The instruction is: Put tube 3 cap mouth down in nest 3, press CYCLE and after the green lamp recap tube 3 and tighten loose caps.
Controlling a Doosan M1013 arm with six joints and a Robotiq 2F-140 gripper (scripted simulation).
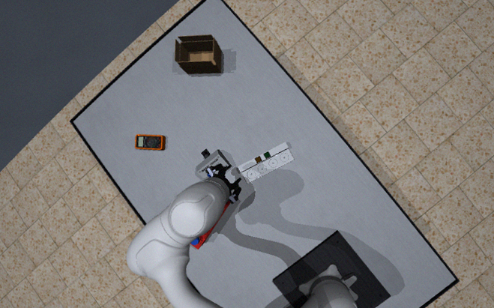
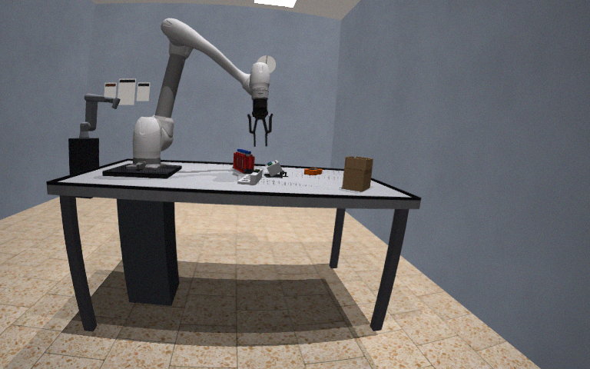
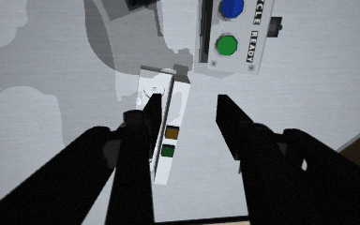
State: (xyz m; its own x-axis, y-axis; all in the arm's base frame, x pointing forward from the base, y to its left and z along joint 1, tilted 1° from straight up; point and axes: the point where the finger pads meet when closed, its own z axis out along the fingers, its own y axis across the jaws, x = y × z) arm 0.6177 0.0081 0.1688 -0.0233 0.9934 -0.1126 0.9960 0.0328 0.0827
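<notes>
The blue cap lies 8 cm behind my hand, 19 cm to the left of it and 8 cm below it. From my hand the other things lie so: key housing (8 cm ahead, 7 cm to the left, 14 cm below); then green ready key (6 cm ahead, 4 cm to the left, 12 cm below); then blue cycle key (6 cm ahead, 9 cm to the left, 12 cm below).
</notes>
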